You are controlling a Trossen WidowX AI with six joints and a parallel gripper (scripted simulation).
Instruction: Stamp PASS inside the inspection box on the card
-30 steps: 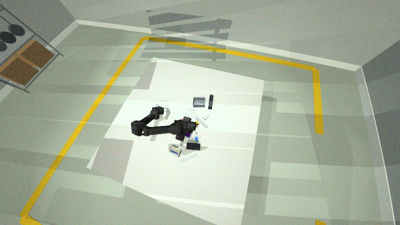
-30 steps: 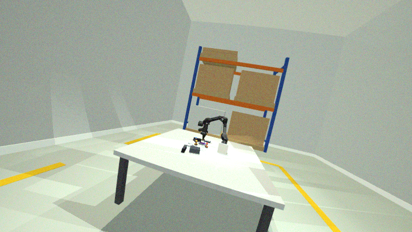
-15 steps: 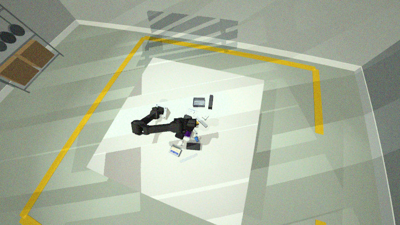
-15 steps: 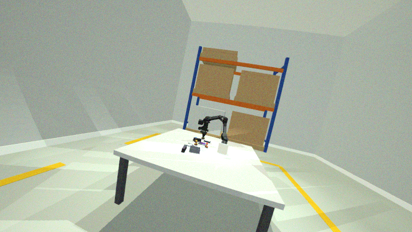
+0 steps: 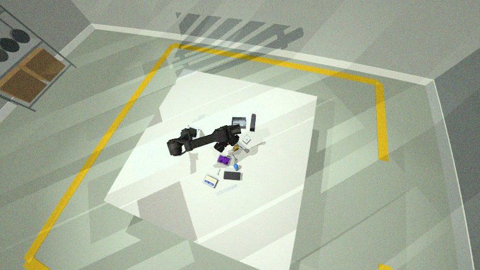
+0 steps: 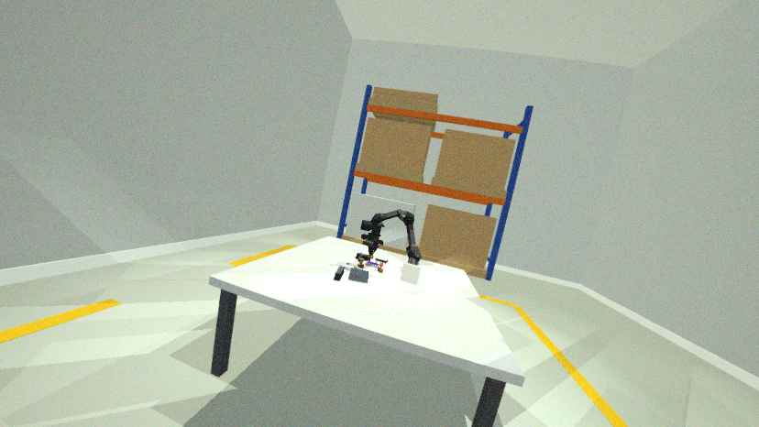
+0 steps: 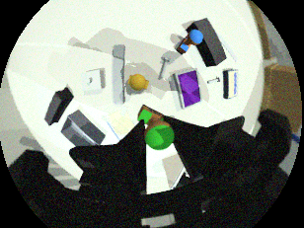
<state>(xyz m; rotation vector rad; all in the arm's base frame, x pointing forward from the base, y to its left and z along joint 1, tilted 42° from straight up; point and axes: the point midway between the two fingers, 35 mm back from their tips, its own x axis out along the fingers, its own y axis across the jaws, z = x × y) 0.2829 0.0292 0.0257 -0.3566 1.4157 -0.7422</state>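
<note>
Right now the pale beige sheet is 40 mm behind my gripper tip, 90 mm to the left of it and 100 mm below it. The rest, counted from my gripper tip: green-knobbed stamp: right at my gripper tip; yellow-knobbed stamp: 50 mm ahead, 80 mm below; red-knobbed stamp: 80 mm behind, 20 mm to the right, 80 mm below.
</note>
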